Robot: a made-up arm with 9 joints. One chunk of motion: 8 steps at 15 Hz.
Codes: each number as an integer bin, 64 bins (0 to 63) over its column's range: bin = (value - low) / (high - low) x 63, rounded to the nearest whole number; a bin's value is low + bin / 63 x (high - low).
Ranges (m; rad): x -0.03..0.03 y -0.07..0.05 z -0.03..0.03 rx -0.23..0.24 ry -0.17..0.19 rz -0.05..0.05
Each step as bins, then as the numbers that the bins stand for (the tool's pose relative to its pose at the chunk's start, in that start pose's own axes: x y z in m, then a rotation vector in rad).
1 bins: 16 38 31 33 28 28
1 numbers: -0.0148 0.0024 -0.0005 0.0162 -0.0100 -0.0056
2 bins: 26 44 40 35 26 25
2 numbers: -0.0052 0.0138 0.0081 0.0311 -0.0214 -0.0103
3 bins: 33 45 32 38 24 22
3 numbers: 0.0014 0.0157 0.0005 0.0535 -0.0329 -0.0151
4 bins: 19 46 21 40 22 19
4 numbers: -0.0119 0.0176 -0.0100 0.0684 -0.0443 -0.0198
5 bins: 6 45 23 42 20 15
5 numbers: -0.0243 0.0157 -0.0081 0.0833 -0.0557 -0.0262
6 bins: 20 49 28 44 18 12
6 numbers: -0.0110 0.0233 -0.0033 0.0983 -0.0671 -0.0310
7 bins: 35 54 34 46 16 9
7 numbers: 0.0033 0.0329 0.0024 0.1132 -0.0786 -0.0357
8 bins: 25 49 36 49 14 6
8 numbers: -0.0062 0.0233 0.0043 0.1356 -0.0900 -0.0405
